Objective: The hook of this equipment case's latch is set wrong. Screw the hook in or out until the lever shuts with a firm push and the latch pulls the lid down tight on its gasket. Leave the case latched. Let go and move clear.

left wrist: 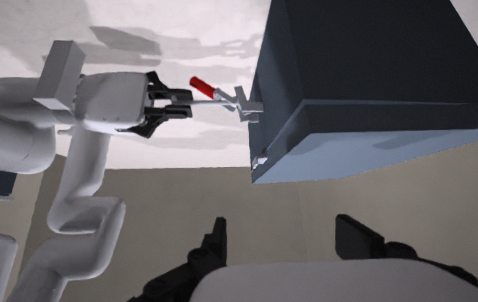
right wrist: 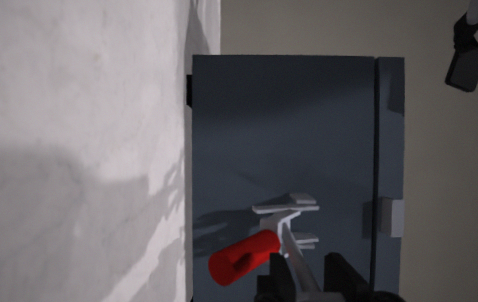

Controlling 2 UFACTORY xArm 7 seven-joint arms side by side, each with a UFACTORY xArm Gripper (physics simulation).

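Frame: origin at the left arm's base, x ahead, y left, z up, level; metres.
Seen in the pictures: left gripper, fingertip midpoint: (left wrist: 281, 234); right gripper, fingertip midpoint: (left wrist: 192, 104) (right wrist: 302, 279).
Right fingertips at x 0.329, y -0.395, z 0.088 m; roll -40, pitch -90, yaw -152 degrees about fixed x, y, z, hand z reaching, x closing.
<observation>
Pixels of each thing's middle, then the offset from my right fingertips to it. "spot": a spot on its surface instead. Level surfaces: height alone.
- grey catch, surface spot: (right wrist: 392, 217) (left wrist: 253, 159) spot: dx +0.099, dy -0.012, dz +0.103 m
- latch bracket, surface spot: (right wrist: 285, 208) (left wrist: 238, 98) spot: dx +0.081, dy +0.006, dz +0.002 m
- hook's rod, body centre: (right wrist: 291, 256) (left wrist: 212, 104) dx +0.034, dy -0.007, dz +0.000 m
- white table top, surface height: dz -0.088 m
The dark blue case (left wrist: 380, 50) (right wrist: 280, 125) has its lid (left wrist: 350, 155) (right wrist: 391, 160) on, with a dark seam between them. The grey catch (left wrist: 259, 161) (right wrist: 392, 217) is on the lid's front. The latch bracket (left wrist: 247, 109) (right wrist: 285, 208) is on the case front. Its red-handled lever (left wrist: 202, 87) (right wrist: 244, 257) stands out from the case. The hook's rod (left wrist: 212, 102) (right wrist: 300, 260) points away from the case, clear of the catch. My right gripper (left wrist: 192, 104) (right wrist: 302, 279) is shut on the hook's outer end, partly hidden between the fingers. My left gripper (left wrist: 281, 234) is open, apart from the case.
The white table top (left wrist: 150, 150) (right wrist: 90, 110) extends around the case. The right arm (left wrist: 90, 160) shows at the left of the left wrist view. A left gripper finger (right wrist: 462, 67) shows at the right wrist view's upper right, beyond the lid side.
</observation>
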